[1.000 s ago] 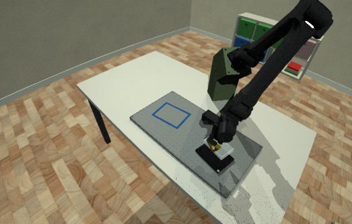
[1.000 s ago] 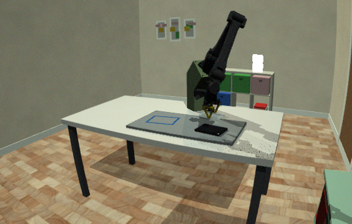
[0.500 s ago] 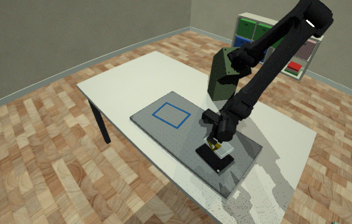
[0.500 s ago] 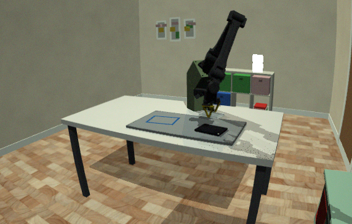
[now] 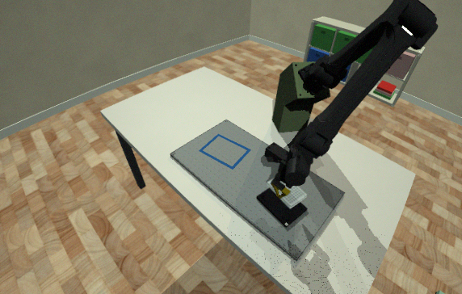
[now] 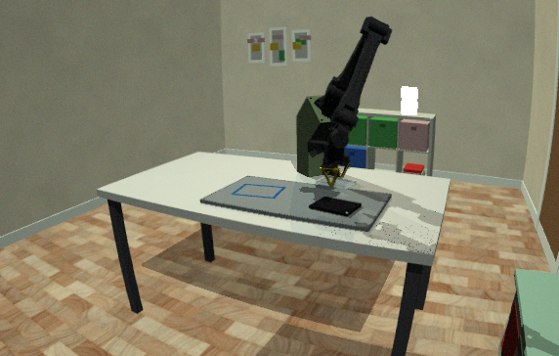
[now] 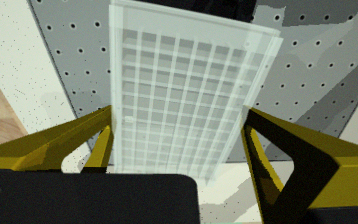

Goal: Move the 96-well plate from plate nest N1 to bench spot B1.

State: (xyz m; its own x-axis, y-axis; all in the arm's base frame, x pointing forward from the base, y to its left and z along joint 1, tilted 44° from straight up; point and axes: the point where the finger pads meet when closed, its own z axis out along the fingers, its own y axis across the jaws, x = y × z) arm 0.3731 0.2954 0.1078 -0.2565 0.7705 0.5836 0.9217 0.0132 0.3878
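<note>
The 96-well plate is 1 cm below my hand. Also, from my hand: black plate nest: 10 cm below.
</note>
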